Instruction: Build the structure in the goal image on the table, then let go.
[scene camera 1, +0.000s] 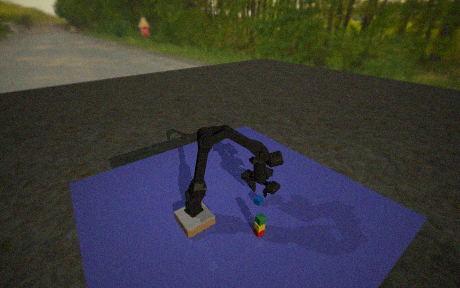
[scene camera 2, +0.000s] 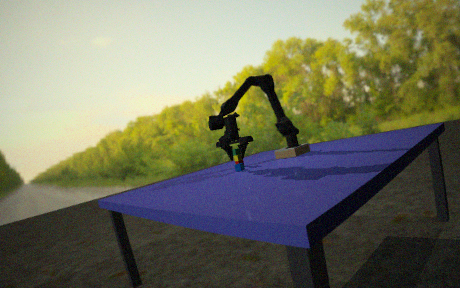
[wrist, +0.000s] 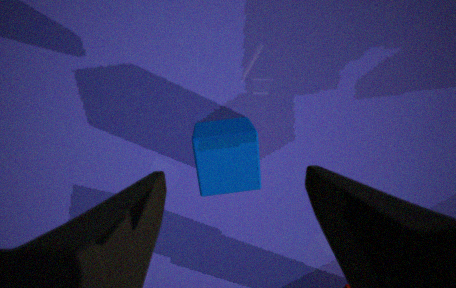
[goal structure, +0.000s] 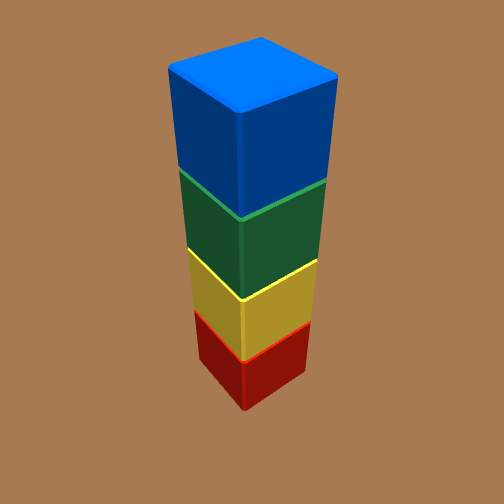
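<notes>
A small blue cube (scene camera 1: 258, 200) (scene camera 2: 239, 168) (wrist: 227, 162) lies on the blue table top. A separate upright stack stands near it, with a red block (scene camera 1: 259, 233) (scene camera 2: 238, 162) at the bottom, a yellow block (scene camera 1: 259, 227) in the middle and a green block (scene camera 1: 260, 218) (scene camera 2: 236, 150) on top. My gripper (scene camera 1: 259, 192) (scene camera 2: 236, 158) (wrist: 236, 178) is open and empty, pointing down above the blue cube. In the wrist view the cube shows between and slightly beyond the fingertips. In scene camera 2 the stack and the cube overlap, and the fingers partly flank the stack's image.
The arm's base block (scene camera 1: 202, 225) (scene camera 2: 292, 151) stands on the table (scene camera 1: 150, 250) (scene camera 2: 210, 205), to the left of the stack in scene camera 1. Arm shadows fall across the table. A red sliver (wrist: 348, 286) shows at the wrist view's bottom edge, beside the right finger.
</notes>
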